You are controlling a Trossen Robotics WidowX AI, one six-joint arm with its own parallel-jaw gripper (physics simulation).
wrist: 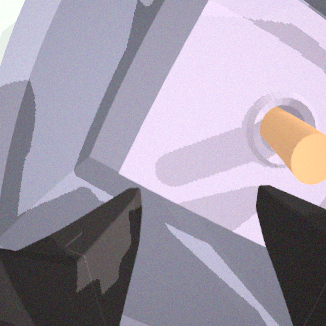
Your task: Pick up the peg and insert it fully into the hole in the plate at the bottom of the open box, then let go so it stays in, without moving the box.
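Frame: origin at the arm's base, x right, y ahead, z up, level; metres.
Seen in the pictures: gripper, fingertip midpoint: (199, 198).
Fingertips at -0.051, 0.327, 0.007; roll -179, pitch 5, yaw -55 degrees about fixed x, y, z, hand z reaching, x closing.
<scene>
A point is followed by its place in that frame, as x, y, z.
The orange peg (289, 134) {-0.012, 0.324, 0.027} stands with its far end at the ringed hole (253, 131) {-0.019, 0.327, 0.007} in the pale plate (200, 75) {-0.015, 0.353, 0.004}; its round near end points to the lower right. Its far end appears to be inside the hole, with a dark gap beside it; how deep it sits is hard to tell. My gripper (199, 198) {-0.051, 0.327, 0.007} is open, with its black fingertips wide apart and no peg between them. The peg is beyond the fingertips, above the right one in the view, and appears apart from it.
The grey walls of the open box (132, 97) {-0.045, 0.375, -0.046} rise along the left of the plate and across the bottom of the view, below and between my fingers. A long shadow runs left from the hole across the plate. A pale surface shows at the top left corner.
</scene>
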